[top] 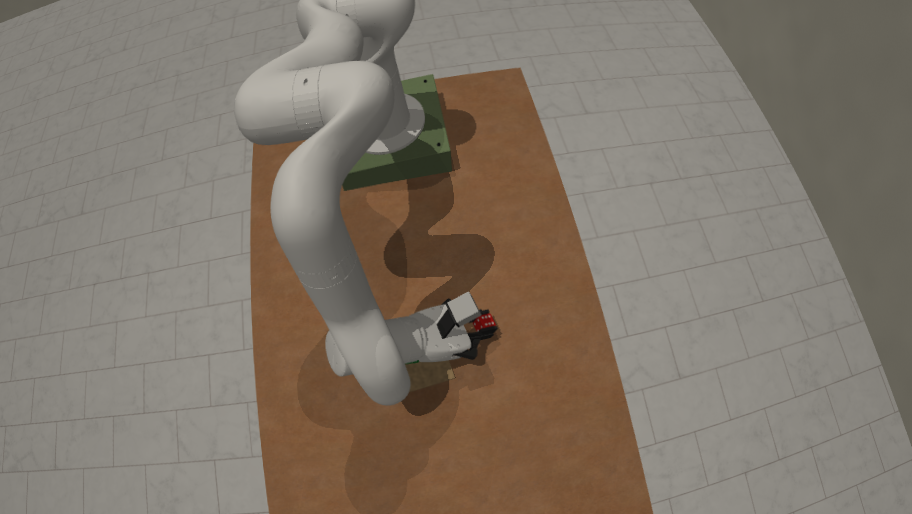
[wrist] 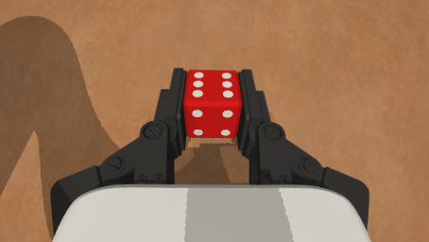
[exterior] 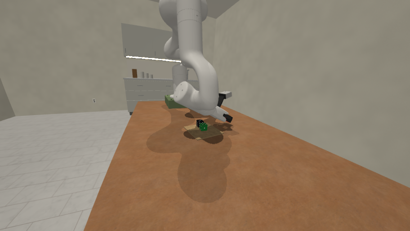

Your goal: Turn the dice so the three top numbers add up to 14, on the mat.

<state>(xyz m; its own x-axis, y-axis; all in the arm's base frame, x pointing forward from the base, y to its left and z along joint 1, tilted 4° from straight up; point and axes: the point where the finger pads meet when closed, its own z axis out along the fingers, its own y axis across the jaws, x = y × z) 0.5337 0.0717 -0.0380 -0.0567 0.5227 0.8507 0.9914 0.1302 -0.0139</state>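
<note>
Right now my hand is 10 mm to the right of the red die. The rest, counted from my hand: black die (140 mm to the right, 30 mm behind, 20 mm below); green die (150 mm to the right, 20 mm below, 10 mm ahead); tan square mat (150 mm to the right, 40 mm below, 10 mm ahead).
</note>
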